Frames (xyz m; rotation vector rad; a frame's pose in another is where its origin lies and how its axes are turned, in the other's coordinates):
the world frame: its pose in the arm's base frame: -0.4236 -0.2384 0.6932 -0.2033 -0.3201 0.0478
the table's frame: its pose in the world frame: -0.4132 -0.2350 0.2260 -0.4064 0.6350 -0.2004
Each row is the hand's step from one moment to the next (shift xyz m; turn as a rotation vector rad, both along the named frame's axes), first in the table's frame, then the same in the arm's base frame.
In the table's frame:
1: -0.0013 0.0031 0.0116 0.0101 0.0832 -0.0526
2: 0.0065 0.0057 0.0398 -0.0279 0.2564 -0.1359
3: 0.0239 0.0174 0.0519 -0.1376 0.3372 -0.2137
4: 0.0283 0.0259 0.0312 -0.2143 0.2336 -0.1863
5: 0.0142 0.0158 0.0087 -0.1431 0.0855 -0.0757
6: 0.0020 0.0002 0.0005 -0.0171 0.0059 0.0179
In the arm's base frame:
1: 0.0033 0.0086 0.0078 0.0060 0.0381 -0.0911
2: 0.0207 0.0218 0.0275 -0.0270 0.1499 -0.2486
3: 0.0430 0.0313 0.0273 -0.1405 0.2141 -0.3357
4: 0.0414 0.0265 0.0050 -0.2202 0.1697 -0.2406
5: 0.0189 0.0122 -0.0046 -0.1428 0.0802 -0.0818
6: 0.0021 -0.0003 -0.0001 -0.0086 0.0192 0.0143

